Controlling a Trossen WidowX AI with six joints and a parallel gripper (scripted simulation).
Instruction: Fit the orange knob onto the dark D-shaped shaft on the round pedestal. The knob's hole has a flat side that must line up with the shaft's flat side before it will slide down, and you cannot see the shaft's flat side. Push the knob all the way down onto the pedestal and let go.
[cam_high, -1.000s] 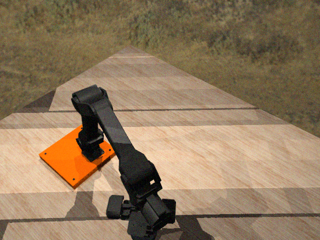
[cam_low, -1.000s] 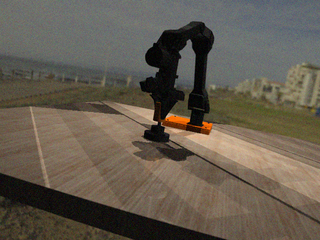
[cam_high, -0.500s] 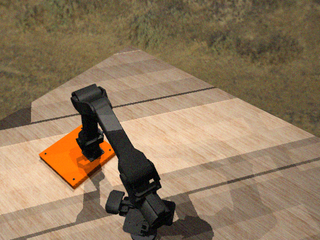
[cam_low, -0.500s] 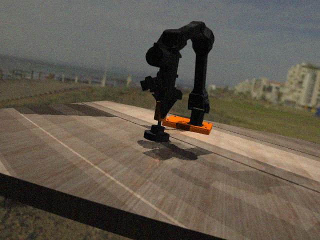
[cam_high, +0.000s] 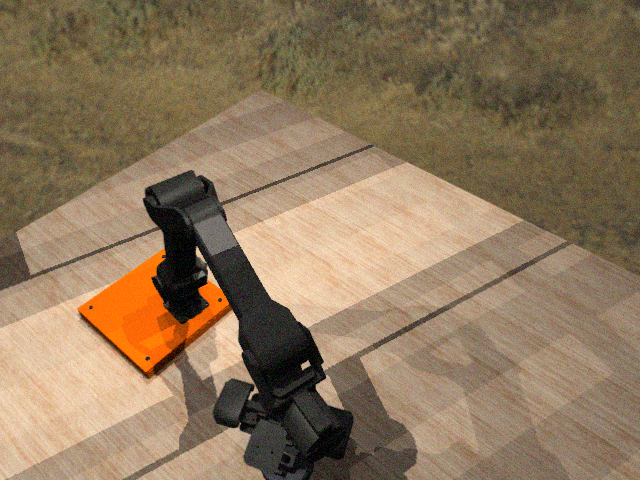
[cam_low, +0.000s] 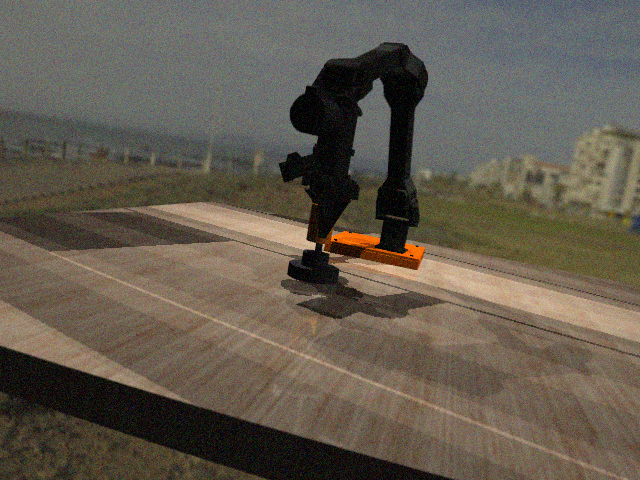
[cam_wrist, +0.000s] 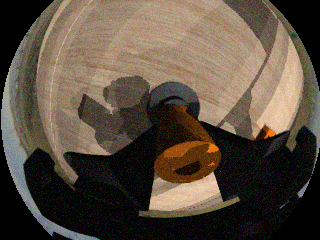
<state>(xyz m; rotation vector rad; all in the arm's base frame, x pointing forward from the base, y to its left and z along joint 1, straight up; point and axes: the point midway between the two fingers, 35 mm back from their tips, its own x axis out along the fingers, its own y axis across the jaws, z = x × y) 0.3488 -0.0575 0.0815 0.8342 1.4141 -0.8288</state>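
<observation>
My gripper tip is 2 cm below the orange knob. The rest, counted from my gripper tip: dark round pedestal (4 cm below).
</observation>
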